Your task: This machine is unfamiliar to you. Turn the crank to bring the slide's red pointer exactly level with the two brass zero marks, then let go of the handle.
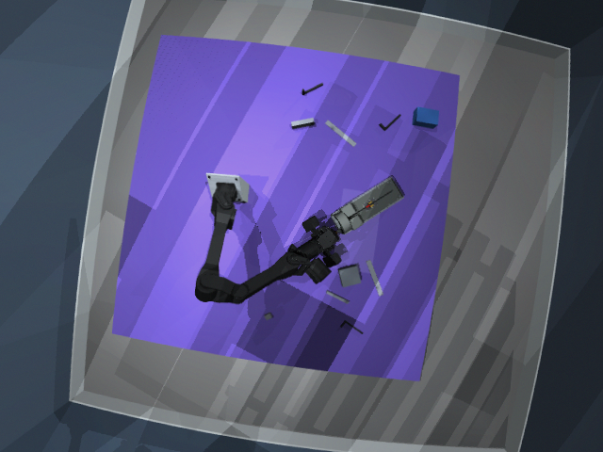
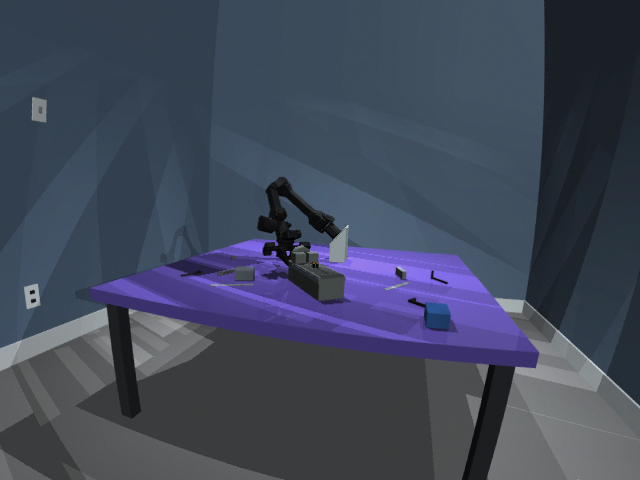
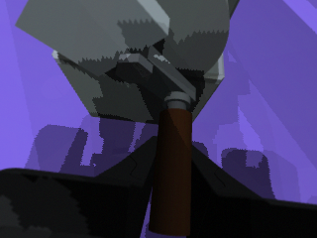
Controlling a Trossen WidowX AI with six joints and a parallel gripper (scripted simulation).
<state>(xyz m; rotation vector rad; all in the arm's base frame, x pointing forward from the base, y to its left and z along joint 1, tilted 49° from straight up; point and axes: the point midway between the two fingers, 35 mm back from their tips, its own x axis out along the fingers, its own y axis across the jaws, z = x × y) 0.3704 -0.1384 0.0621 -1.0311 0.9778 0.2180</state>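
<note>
Now: the brown crank handle 3 cm above my gripper tip, 1 cm to the right of it and 1 cm behind it. The rest, counted from my gripper tip: dark L-shaped key: 36 cm to the right, 9 cm ahead, 4 cm below; red pointer: 11 cm to the left, 11 cm ahead, 4 cm above; grey block: 16 cm to the right, 7 cm ahead, 2 cm below.
</note>
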